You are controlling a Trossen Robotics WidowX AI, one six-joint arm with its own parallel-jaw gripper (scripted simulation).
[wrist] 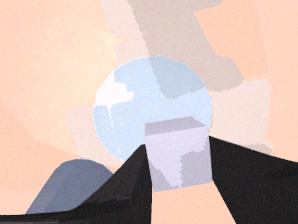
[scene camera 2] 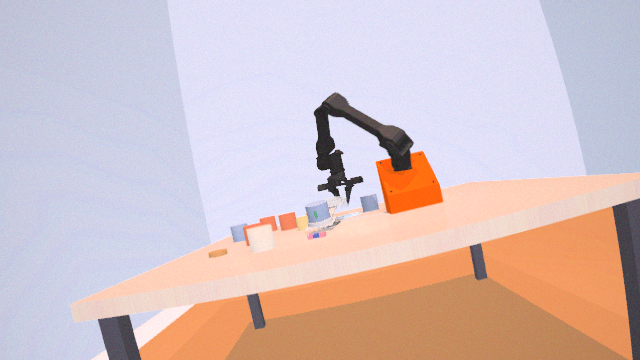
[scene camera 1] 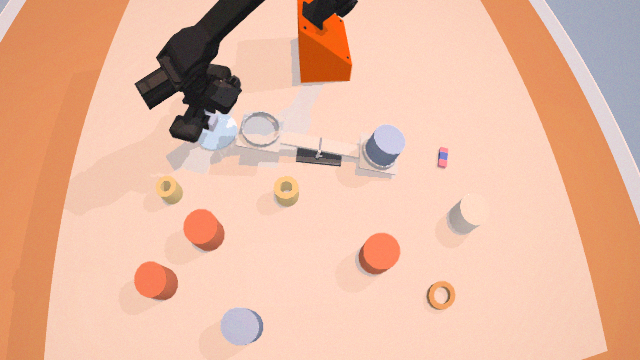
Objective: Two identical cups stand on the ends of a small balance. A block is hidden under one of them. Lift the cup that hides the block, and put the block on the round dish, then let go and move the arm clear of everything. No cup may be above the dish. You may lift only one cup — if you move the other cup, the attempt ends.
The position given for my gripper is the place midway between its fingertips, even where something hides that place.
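My gripper (scene camera 1: 209, 122) is holding a pale lilac block (wrist: 178, 150).
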